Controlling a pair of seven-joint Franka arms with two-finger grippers.
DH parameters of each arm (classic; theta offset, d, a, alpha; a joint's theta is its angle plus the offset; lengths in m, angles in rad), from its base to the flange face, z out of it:
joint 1: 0 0.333 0 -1.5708
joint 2: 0 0 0 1.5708
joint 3: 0 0.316 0.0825 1.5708
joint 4: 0 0 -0.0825 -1.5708
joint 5: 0 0.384 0 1.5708
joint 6: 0 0 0.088 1.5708
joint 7: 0 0.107 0 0
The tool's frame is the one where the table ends.
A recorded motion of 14 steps. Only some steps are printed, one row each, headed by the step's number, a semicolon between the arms.
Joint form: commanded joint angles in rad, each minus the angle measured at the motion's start. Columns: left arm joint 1, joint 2, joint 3, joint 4, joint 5, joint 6, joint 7; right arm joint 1, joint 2, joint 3, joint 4, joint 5, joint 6, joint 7.
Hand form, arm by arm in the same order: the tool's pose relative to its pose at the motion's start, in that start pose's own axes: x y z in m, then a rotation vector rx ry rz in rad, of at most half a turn. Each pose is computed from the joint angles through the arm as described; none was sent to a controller.
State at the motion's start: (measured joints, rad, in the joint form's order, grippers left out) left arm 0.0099 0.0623 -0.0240 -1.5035 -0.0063 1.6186 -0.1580; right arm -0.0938 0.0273 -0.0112 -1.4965 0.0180 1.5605 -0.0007
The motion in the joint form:
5: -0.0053 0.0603 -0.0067 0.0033 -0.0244 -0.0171 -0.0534; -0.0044 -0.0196 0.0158 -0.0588 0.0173 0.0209 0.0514
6: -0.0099 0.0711 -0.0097 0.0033 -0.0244 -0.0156 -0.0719; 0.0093 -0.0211 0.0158 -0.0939 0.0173 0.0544 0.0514
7: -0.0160 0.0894 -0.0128 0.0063 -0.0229 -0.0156 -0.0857; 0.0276 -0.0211 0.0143 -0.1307 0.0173 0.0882 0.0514
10: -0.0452 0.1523 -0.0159 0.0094 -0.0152 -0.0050 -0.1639; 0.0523 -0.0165 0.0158 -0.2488 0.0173 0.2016 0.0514
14: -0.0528 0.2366 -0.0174 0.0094 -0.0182 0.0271 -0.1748; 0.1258 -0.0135 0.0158 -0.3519 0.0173 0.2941 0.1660
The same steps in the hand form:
5: 0.0114 0.0107 0.0361 -0.0127 -0.0780 -0.0436; -0.0050 -0.0078 0.0148 0.0175 -0.0190 0.0411
6: 0.0131 0.0153 0.0425 -0.0109 -0.0875 -0.0548; -0.0035 -0.0152 0.0278 0.0178 -0.0195 0.0286
7: 0.0163 0.0210 0.0523 -0.0066 -0.1026 -0.0596; -0.0023 -0.0243 0.0426 0.0180 -0.0229 0.0130
10: 0.0259 0.0413 0.0892 0.0152 -0.1496 -0.1058; -0.0003 -0.0380 0.0921 0.0175 -0.0328 -0.0090
14: 0.0406 0.0498 0.1406 0.0243 -0.2015 -0.1099; -0.0080 -0.0781 0.1357 0.0141 -0.0491 0.0356

